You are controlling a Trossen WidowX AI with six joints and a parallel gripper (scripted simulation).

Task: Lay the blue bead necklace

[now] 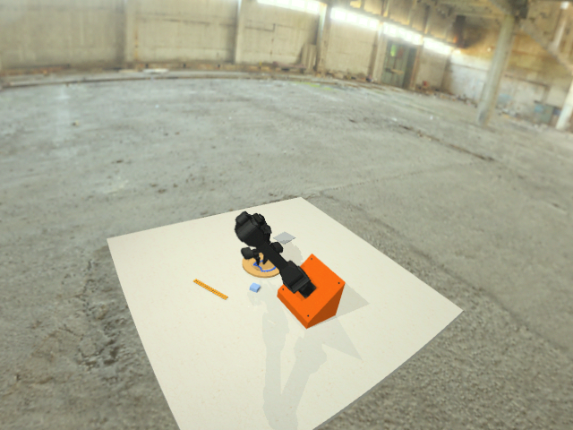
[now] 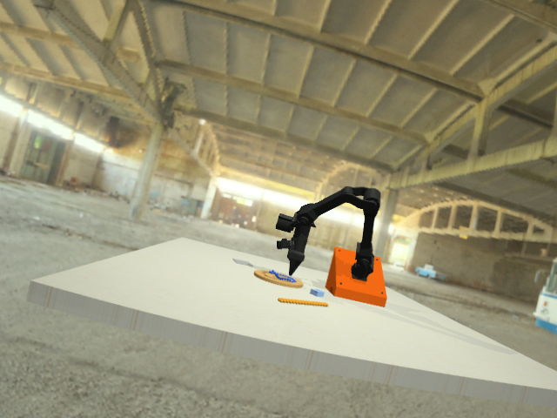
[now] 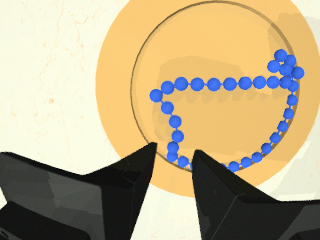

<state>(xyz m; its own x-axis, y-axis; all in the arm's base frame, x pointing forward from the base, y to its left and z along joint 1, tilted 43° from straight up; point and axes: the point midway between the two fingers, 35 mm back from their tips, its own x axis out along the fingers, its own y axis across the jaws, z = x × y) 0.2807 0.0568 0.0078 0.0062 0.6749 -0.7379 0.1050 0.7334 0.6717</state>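
My gripper tip is now 4 cm to the left of the round tan bead board, 4 cm short of it and 3 cm above it. From my gripper tip the other things lie so: flat grey tile 26 cm to the right, 20 cm ahead, 4 cm below; small light-blue block 10 cm behind, 8 cm to the left, 3 cm below.
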